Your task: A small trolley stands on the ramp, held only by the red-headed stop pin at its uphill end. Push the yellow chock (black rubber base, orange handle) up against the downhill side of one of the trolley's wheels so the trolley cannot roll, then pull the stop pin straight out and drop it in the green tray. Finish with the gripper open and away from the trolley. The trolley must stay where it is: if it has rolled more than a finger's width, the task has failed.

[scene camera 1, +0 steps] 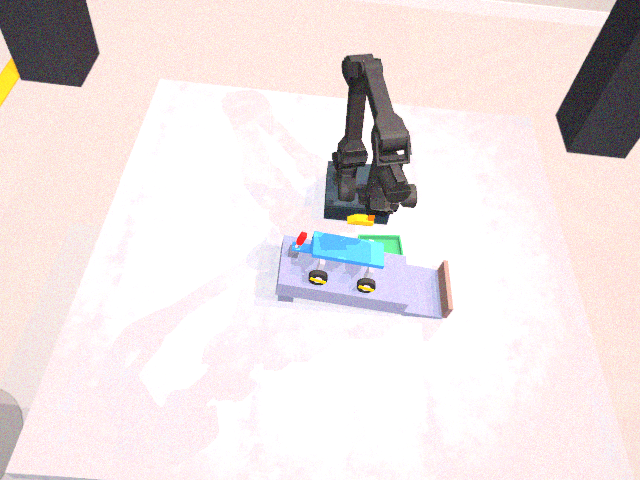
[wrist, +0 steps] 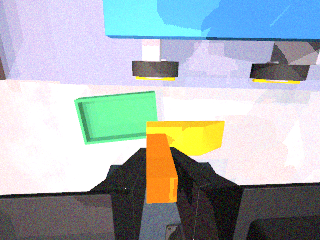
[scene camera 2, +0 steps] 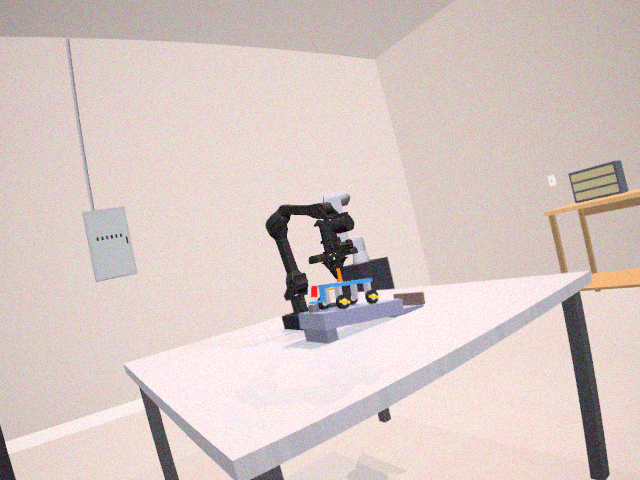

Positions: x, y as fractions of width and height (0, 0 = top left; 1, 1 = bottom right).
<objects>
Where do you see a lilac ramp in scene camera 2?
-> At 0.52, 0.66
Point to a blue trolley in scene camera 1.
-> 0.51, 0.51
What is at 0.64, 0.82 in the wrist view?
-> My gripper.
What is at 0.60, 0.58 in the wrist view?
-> A yellow chock.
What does my gripper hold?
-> A yellow chock.
</objects>
